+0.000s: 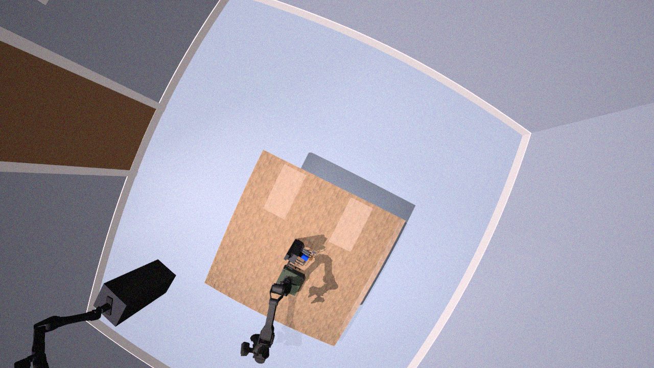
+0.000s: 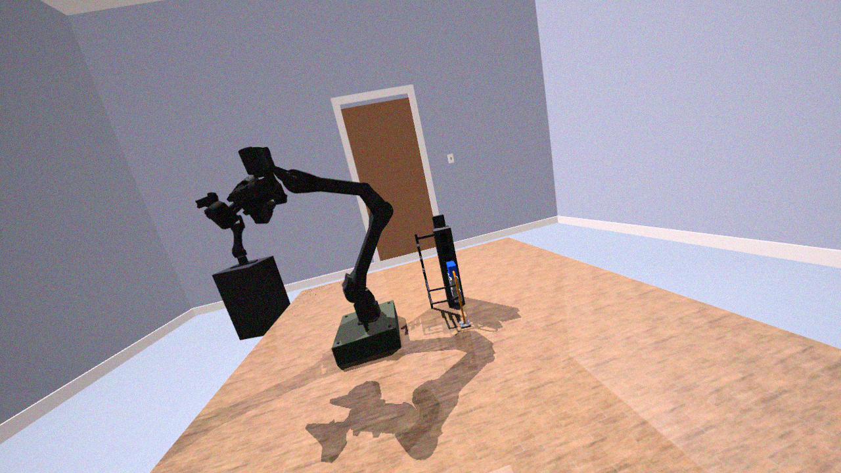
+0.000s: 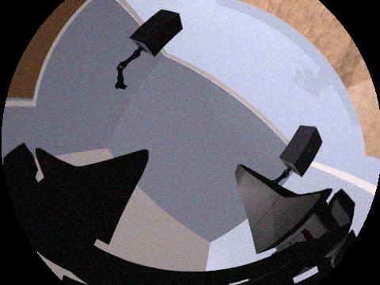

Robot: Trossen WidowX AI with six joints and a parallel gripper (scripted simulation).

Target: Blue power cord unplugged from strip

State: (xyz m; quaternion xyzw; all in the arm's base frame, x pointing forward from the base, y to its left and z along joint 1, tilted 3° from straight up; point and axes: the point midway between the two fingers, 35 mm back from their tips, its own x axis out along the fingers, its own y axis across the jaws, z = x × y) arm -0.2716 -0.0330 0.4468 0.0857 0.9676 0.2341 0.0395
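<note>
Right now the blue plug is 610 mm ahead of my gripper tip, 60 mm to the left of it and 320 mm below it.
</note>
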